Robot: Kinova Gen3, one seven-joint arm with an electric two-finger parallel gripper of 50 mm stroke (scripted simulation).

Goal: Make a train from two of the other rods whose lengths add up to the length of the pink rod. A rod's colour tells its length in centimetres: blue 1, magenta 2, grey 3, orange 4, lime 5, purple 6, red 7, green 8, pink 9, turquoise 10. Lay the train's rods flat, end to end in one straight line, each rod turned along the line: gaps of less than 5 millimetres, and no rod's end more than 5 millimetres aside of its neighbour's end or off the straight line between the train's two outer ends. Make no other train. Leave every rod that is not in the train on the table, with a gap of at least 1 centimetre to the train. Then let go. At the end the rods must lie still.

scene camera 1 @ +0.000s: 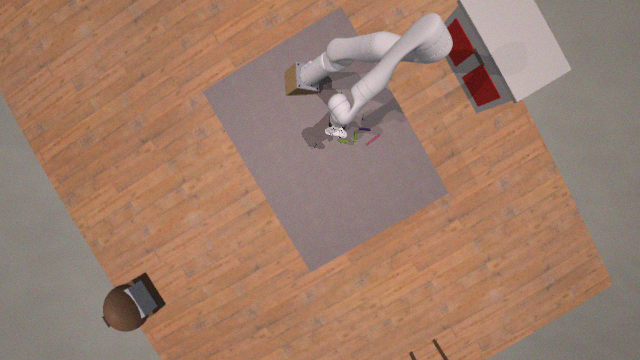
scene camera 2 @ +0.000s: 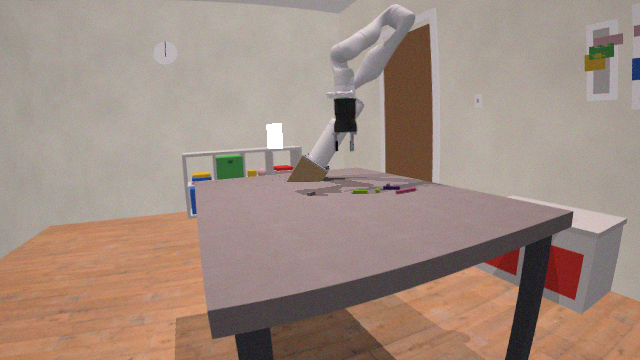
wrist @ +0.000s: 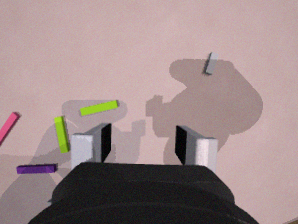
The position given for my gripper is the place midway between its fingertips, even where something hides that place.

In view: my gripper [scene camera 2: 344, 151].
My gripper is seen too in the wrist view [wrist: 143, 138].
